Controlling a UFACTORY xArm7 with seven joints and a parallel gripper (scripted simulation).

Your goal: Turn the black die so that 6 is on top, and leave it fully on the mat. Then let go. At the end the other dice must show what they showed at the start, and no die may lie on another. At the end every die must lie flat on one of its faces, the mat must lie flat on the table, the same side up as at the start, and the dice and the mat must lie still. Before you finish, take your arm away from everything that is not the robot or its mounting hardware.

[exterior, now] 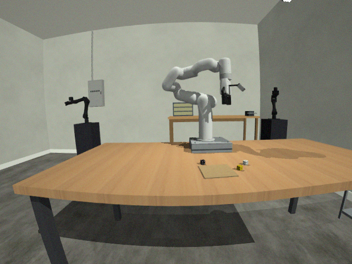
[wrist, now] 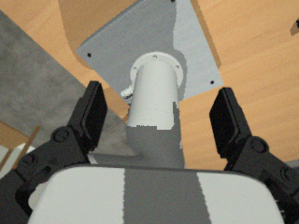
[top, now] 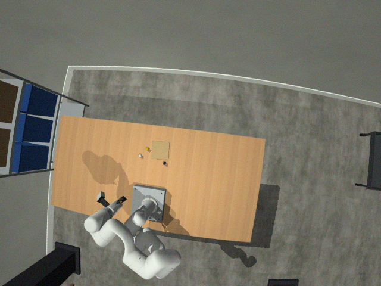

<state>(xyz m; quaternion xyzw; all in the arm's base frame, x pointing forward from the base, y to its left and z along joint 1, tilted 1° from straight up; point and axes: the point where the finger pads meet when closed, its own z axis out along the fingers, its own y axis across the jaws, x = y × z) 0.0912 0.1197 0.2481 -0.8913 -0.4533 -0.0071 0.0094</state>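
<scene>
The black die is 300 mm below my hand, 250 mm ahead of it and 200 mm to the right of it. Also, from my hand: yellow die (350 mm ahead, 300 mm below, 50 mm to the right); then white die (300 mm below, 290 mm ahead); then tan mat (350 mm ahead, 300 mm below, 160 mm to the right).
</scene>
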